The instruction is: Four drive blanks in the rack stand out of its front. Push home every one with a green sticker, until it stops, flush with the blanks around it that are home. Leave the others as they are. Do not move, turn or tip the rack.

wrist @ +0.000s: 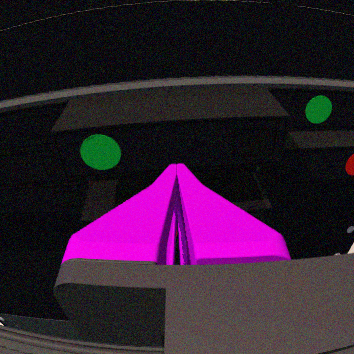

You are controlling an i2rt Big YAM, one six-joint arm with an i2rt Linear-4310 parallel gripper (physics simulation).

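Note:
My gripper [176,175] is shut and empty, its magenta fingertips together near the middle of the wrist view, in front of or near the lower part of a dark blank. That dark blank has a green sticker [100,152] at its left end, and a wide grey top face [172,107] shows above its front, so it stands out. Whether the tips touch it I cannot tell. A second green sticker [318,109] is on a dark blank at the upper right. Part of a red sticker [351,165] shows at the right edge. The fingers hide the rack's lower middle.
The dark rack has a grey rail [210,80] across its front above the blanks. Dark recesses and grey ledges lie below, left and right of the fingers. A pale patch shows at the right edge, beside the gripper body.

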